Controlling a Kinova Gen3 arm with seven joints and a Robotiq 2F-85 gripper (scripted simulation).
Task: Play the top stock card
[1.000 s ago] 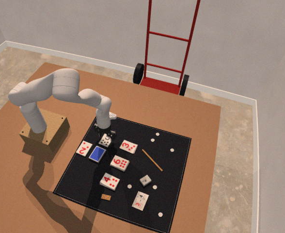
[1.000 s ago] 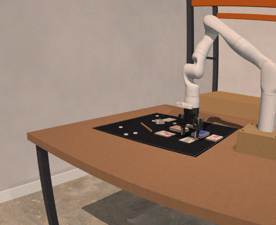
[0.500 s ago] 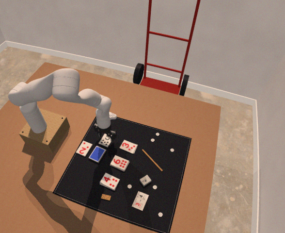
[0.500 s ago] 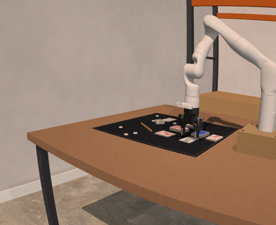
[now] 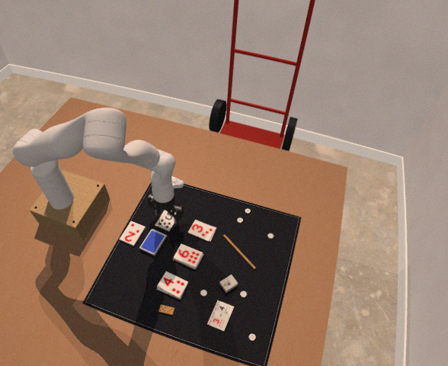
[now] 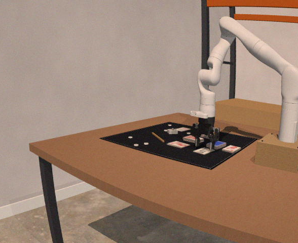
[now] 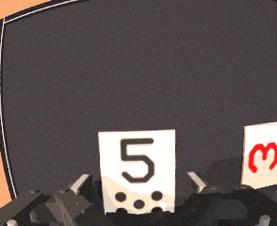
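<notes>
The black mat lies 19 cm ahead of my hand, 9 cm to the right of it and 4 cm below it. Also, from my hand: small grey block: 32 cm ahead, 13 cm to the right, 1 cm below; then wooden stick: 31 cm ahead, 2 cm below; then printed reference card: 35 cm ahead, 25 cm to the right, 2 cm below.
</notes>
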